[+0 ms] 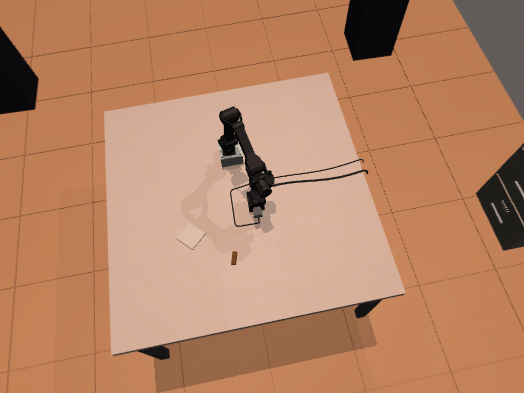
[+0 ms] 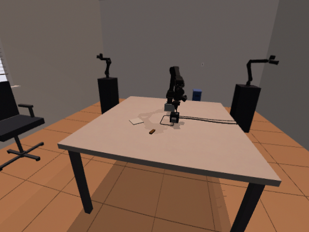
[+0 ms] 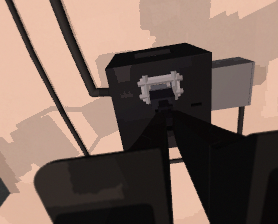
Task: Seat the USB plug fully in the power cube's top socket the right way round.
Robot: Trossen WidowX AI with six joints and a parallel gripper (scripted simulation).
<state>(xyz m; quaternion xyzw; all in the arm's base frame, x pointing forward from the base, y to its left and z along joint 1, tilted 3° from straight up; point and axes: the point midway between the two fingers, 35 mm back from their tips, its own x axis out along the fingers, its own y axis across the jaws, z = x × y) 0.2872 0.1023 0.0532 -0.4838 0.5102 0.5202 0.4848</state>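
Right now my gripper tip is 4 cm above the metal socket frame and 1 cm to the right of it. Also, from my gripper tip: white flat pad 34 cm to the right, 11 cm below, 11 cm ahead; then small brown block 26 cm ahead, 15 cm to the right, 10 cm below; then dark USB plug 2 cm below.
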